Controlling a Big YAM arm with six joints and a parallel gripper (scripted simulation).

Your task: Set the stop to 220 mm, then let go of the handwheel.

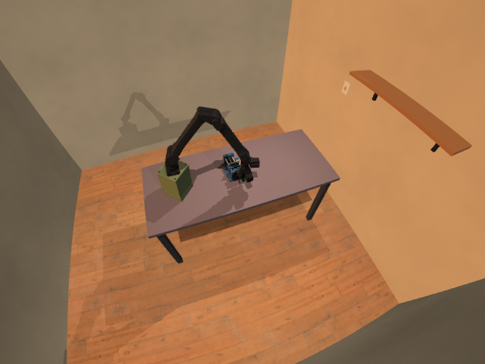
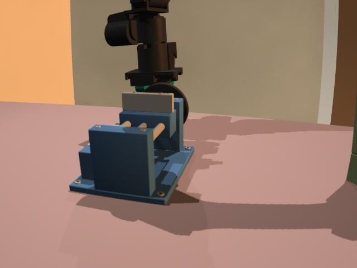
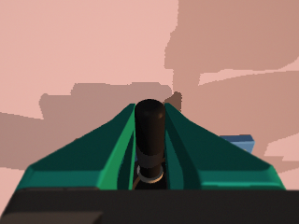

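My gripper is now 2 cm past the grey stop plate, 13 cm to the right of it and 4 cm below it. The rest, counted from my hand: black crank handle: 1 cm to the left.
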